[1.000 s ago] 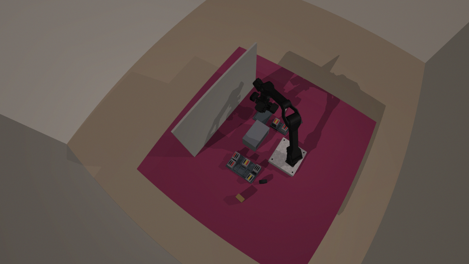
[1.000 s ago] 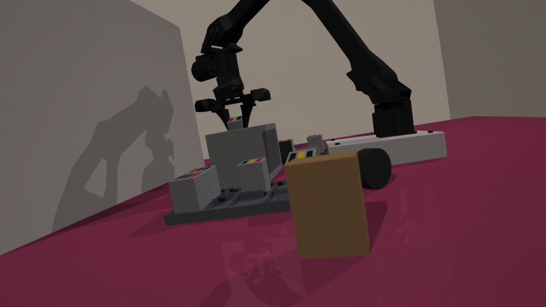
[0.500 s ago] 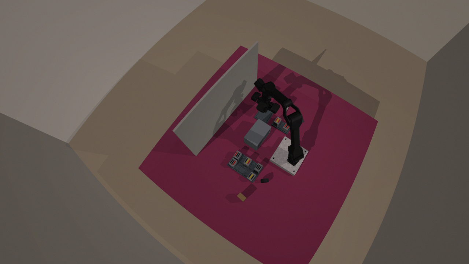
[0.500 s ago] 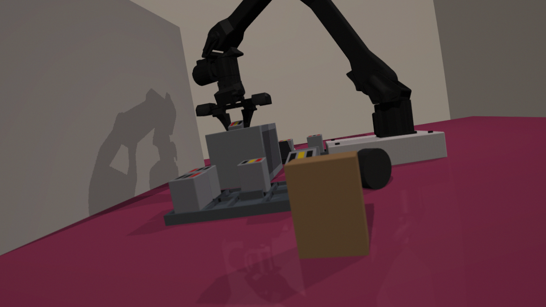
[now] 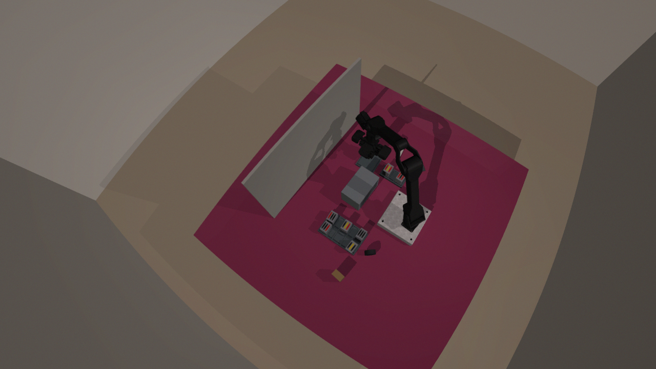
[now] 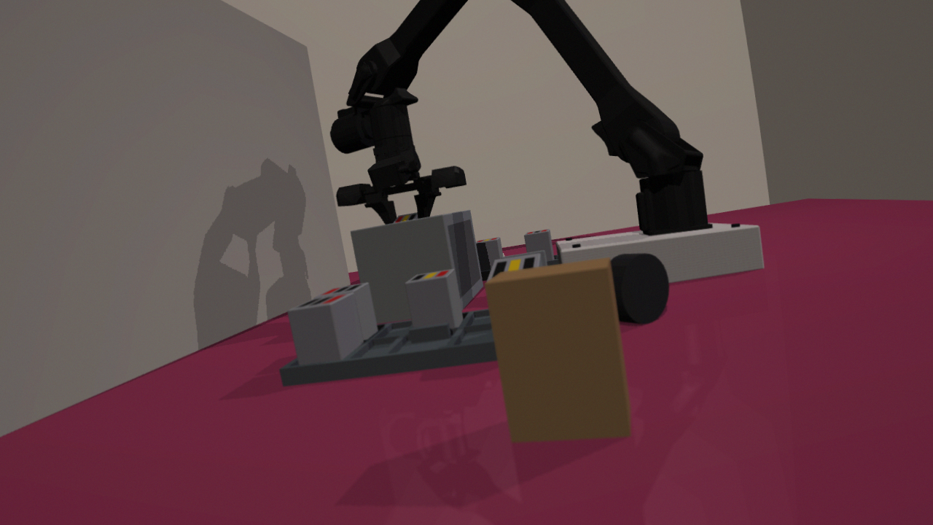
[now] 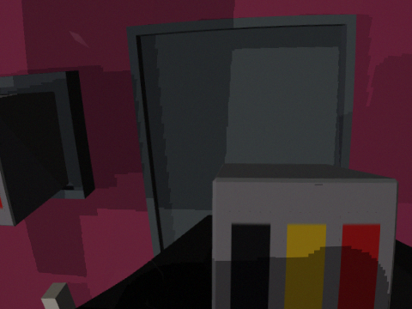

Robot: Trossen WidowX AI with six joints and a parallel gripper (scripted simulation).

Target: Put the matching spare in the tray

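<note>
My gripper tip is 1 cm past the dark tray and 6 cm above it. The rest, counted from my gripper tip: mounted unit: 7 cm behind, 18 cm to the left, 1 cm below; then white stick: 11 cm behind, 13 cm to the right, 6 cm below; then grey spare: 3 cm above.
</note>
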